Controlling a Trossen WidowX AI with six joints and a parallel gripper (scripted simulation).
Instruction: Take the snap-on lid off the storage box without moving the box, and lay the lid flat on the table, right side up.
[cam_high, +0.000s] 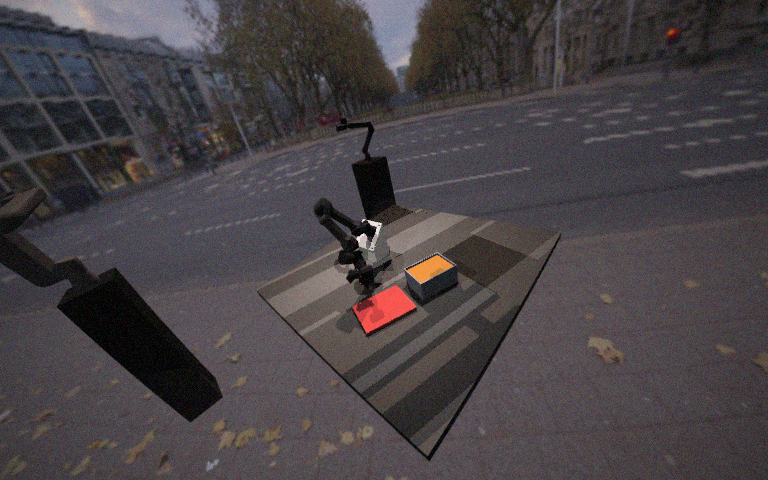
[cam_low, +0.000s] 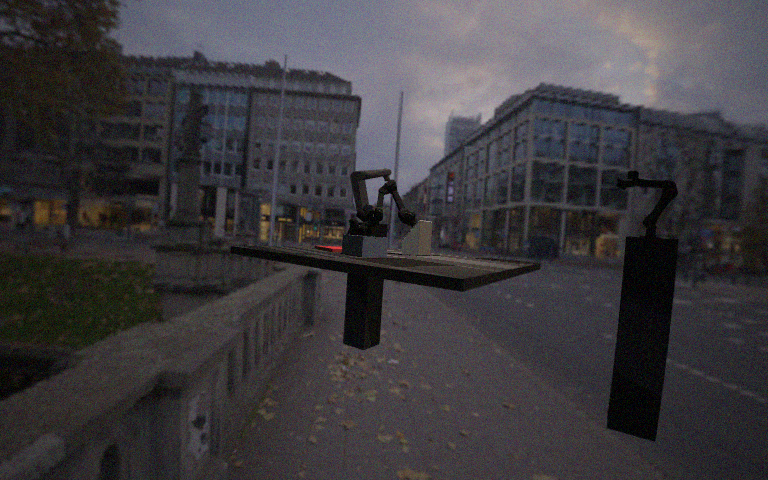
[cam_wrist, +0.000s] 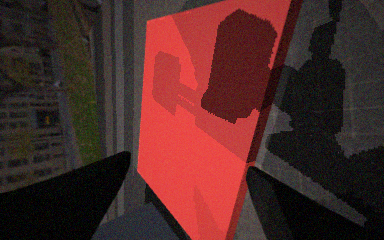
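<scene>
The red lid lies 80 mm ahead of my gripper tip, 50 mm below it and 20 mm to the right of it. From my gripper tip the other things lie so: grey storage box (240 mm to the left, 160 mm ahead, 10 mm below).
</scene>
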